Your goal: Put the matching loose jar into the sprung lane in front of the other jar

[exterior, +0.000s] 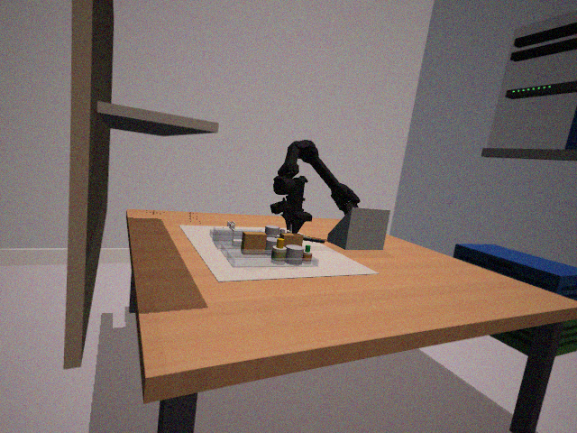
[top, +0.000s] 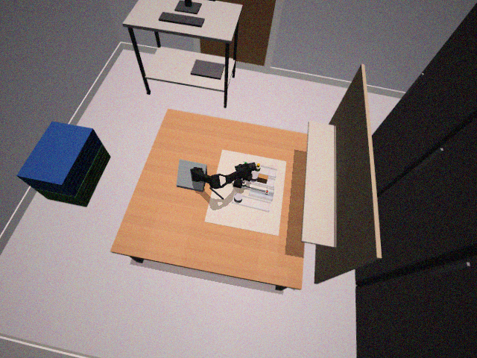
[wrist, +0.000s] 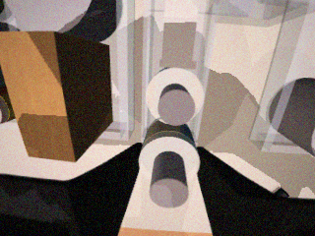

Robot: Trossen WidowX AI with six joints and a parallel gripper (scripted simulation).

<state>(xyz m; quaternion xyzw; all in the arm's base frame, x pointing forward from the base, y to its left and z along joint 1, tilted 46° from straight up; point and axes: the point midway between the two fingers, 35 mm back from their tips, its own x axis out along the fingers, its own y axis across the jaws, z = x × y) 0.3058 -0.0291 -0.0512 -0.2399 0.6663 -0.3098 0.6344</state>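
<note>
Now: gripper tip 80 mm short of the white mat, 30 mm to the left of it and 50 mm above it. The rest, counted from my gripper tip: shelf (520 mm ahead, 50 mm to the right, 320 mm above); then thin dark rod (150 mm behind, 110 mm to the right, 50 mm below); then red mark (220 mm ahead, 60 mm to the right, 20 mm above).
</note>
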